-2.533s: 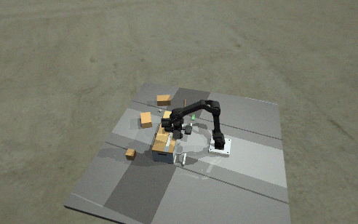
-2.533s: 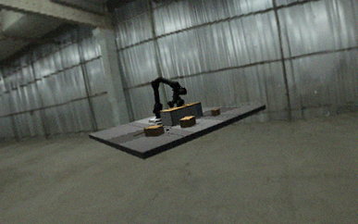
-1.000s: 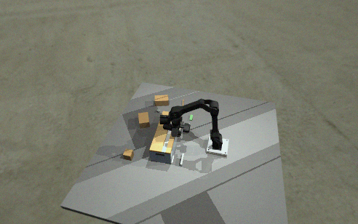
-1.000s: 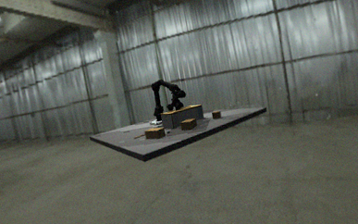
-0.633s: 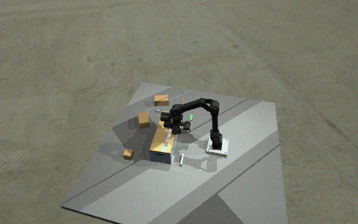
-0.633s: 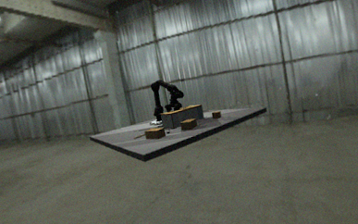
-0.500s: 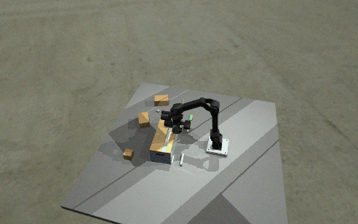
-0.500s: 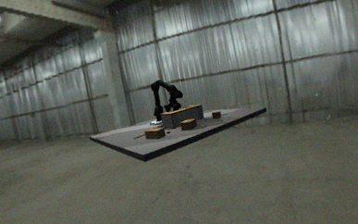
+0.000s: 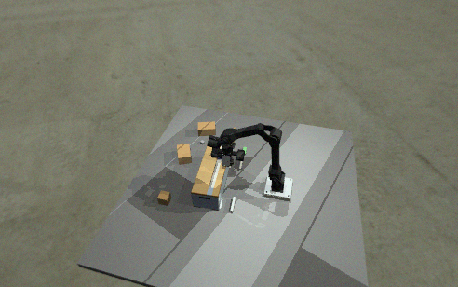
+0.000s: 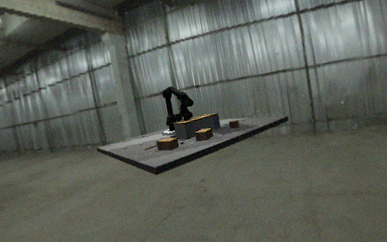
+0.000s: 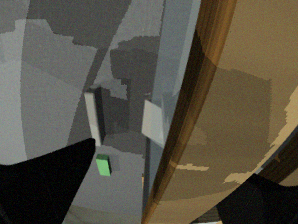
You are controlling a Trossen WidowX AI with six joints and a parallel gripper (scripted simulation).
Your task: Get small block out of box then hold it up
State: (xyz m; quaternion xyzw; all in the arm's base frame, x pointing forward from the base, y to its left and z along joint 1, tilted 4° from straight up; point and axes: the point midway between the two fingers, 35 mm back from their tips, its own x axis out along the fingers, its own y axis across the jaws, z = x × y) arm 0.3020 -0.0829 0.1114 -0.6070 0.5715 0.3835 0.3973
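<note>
The blue block is 60 mm ahead of my gripper tip and 20 mm to the right of it. The rest, counted from my gripper tip: green patch: 170 mm to the right, 80 mm below, 70 mm behind; thin stick: 290 mm to the right, 80 mm below, 30 mm ahead.
</note>
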